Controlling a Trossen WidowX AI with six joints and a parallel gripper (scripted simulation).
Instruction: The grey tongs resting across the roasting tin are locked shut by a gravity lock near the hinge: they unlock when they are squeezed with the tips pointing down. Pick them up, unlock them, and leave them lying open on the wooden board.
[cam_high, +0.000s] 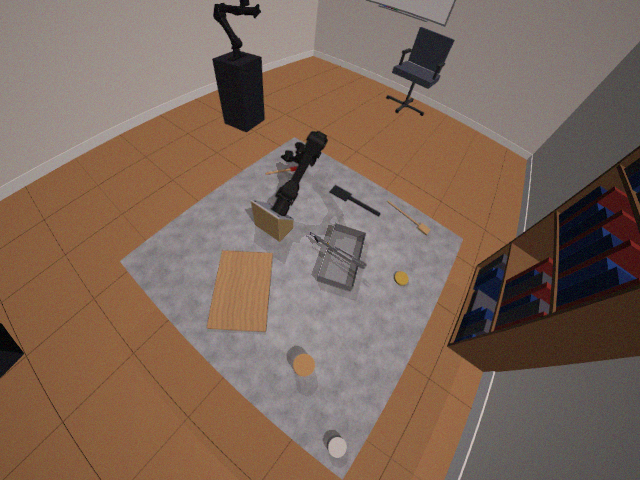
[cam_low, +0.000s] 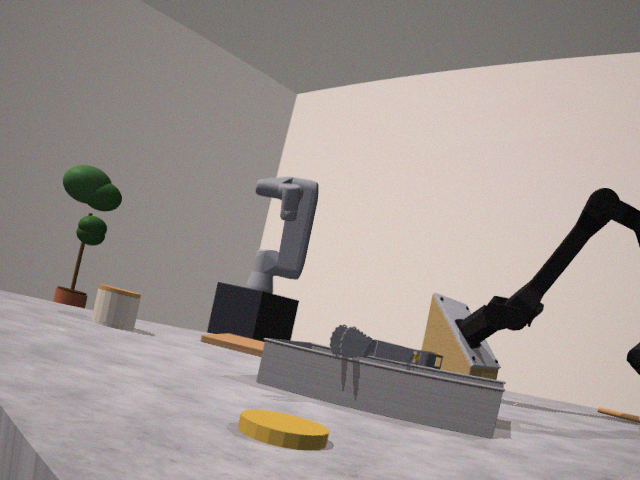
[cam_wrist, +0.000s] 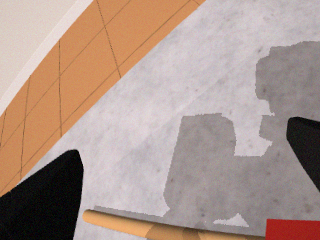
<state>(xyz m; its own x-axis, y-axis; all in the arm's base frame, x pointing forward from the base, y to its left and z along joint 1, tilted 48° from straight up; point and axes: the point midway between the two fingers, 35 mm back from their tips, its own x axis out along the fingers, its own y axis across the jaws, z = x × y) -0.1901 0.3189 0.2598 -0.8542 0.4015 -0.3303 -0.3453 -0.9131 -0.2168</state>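
Now: gripper tip 58 cm short of the grey roasting tin, 39 cm to the left of it and 4 cm above it. Also, from my gripper tip: red-handled tool (2 cm ahead, 3 cm to the right, 6 cm below); black spatula (47 cm ahead, 1 cm to the right, 6 cm below); yellow lock piece (49 cm ahead, 40 cm to the right).
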